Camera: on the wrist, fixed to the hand. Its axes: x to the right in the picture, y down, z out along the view.
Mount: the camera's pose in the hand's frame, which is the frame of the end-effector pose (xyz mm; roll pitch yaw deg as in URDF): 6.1 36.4 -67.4 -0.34 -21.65 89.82
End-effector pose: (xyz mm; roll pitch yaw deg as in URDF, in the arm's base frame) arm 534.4 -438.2 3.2 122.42 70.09 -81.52
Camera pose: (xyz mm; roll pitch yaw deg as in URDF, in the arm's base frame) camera 580.9 -496.9 20.2 105.93 -11.37 -137.20
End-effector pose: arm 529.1 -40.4 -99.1 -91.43 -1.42 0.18
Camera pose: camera 536.3 -108.7 -133.6 -4.96 69.72 85.85
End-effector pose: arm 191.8 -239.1 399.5 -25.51 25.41 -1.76
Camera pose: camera 164.6 -234.4 327.8 25.04 3.56 89.75
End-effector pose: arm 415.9 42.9 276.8 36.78 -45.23 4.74
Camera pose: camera 437.2 114.4 258.5 -62.90 -37.02 143.77
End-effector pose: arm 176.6 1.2 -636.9 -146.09 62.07 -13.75
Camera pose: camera 193.8 -72.8 -625.6 106.30 22.88 -155.88
